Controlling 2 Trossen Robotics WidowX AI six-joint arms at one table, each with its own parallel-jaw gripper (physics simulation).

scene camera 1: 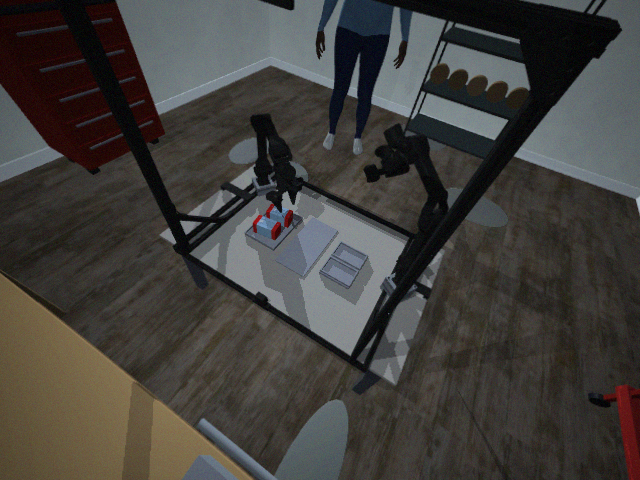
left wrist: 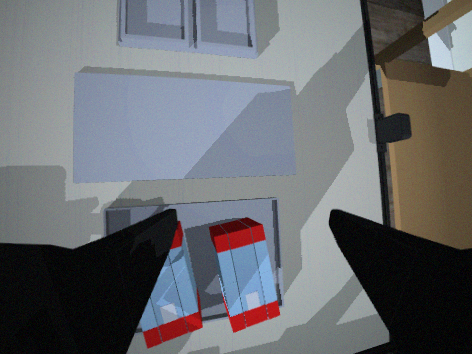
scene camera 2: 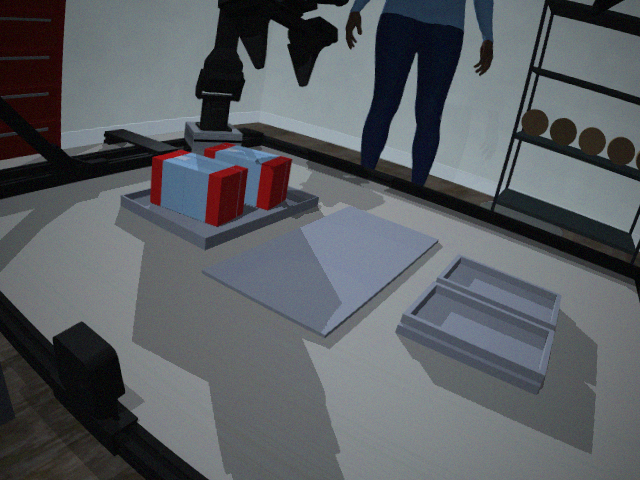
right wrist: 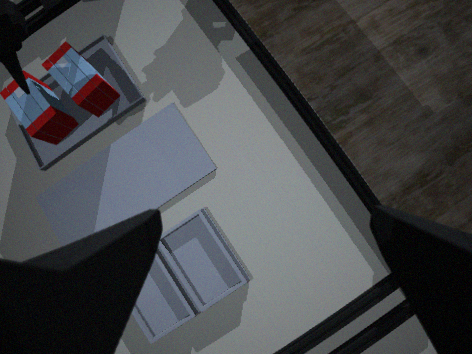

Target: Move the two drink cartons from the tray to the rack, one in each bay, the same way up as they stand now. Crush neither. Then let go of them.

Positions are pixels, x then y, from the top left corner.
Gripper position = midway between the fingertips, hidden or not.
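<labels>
My left gripper [scene camera 2: 282,77] is open and holds nothing. My right gripper [scene camera 1: 376,179] is open; it holds nothing.
</labels>
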